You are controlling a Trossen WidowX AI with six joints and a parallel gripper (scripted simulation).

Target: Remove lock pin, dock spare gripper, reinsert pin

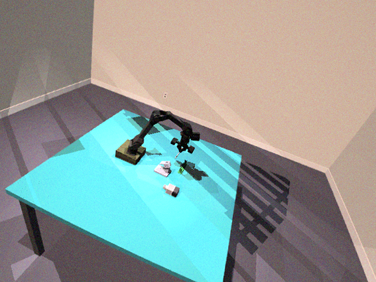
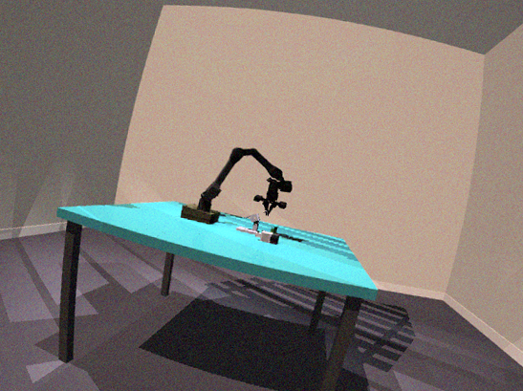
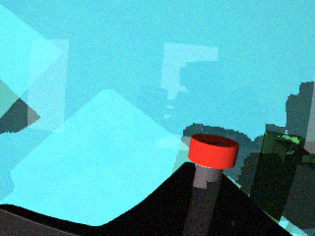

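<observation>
My gripper tip is 50 mm short of the green pad, 70 mm to the left of it and 70 mm above it. Round my gripper tip: spare gripper: 10 mm ahead, 350 mm to the right, 70 mm below; then mount: 80 mm behind, 180 mm to the right, 40 mm below.
</observation>
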